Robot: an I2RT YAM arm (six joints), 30 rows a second.
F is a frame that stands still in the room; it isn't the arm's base.
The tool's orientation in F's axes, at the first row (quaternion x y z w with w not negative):
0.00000 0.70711 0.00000 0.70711
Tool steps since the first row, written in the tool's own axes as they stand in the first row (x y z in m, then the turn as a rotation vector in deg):
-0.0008 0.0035 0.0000 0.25 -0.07 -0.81
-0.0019 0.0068 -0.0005 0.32 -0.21 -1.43
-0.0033 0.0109 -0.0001 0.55 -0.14 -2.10
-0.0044 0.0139 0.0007 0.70 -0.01 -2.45
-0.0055 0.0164 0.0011 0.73 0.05 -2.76
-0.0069 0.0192 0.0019 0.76 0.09 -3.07
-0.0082 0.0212 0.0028 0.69 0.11 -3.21
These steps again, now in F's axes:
0.0000 0.0035 0.0008 -0.81 -0.07 -0.25
-0.0005 0.0068 0.0019 -1.43 -0.21 -0.32
-0.0001 0.0109 0.0033 -2.10 -0.14 -0.55
0.0007 0.0139 0.0044 -2.45 -0.01 -0.70
0.0011 0.0164 0.0055 -2.76 0.05 -0.73
0.0019 0.0192 0.0069 -3.07 0.09 -0.76
0.0028 0.0212 0.0082 -3.21 0.11 -0.69

